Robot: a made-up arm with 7 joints. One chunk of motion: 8 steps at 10 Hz.
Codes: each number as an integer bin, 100 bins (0 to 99) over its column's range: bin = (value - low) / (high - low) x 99, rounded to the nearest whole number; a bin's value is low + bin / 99 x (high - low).
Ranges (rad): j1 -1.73..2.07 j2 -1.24..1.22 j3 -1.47..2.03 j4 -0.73..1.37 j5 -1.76..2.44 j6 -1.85..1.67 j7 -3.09..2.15
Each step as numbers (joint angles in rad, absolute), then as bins.
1 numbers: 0.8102 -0.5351 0.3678 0.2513 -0.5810 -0.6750 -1.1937
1 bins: 66 28 52 46 28 33 36
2 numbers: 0.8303 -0.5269 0.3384 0.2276 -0.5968 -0.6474 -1.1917
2 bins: 67 29 51 45 27 34 36
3 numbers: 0.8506 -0.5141 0.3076 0.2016 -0.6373 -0.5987 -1.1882
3 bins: 67 29 50 44 26 35 36
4 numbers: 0.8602 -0.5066 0.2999 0.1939 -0.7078 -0.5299 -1.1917
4 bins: 67 30 50 44 25 37 36
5 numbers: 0.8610 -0.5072 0.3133 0.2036 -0.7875 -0.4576 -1.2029
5 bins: 68 29 50 44 23 39 36
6 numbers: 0.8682 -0.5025 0.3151 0.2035 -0.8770 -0.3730 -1.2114
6 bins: 68 30 50 44 21 42 35
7 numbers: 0.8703 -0.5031 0.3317 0.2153 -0.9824 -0.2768 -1.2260
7 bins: 68 30 51 45 18 44 35
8 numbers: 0.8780 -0.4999 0.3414 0.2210 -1.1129 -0.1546 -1.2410
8 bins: 68 30 51 45 15 48 35
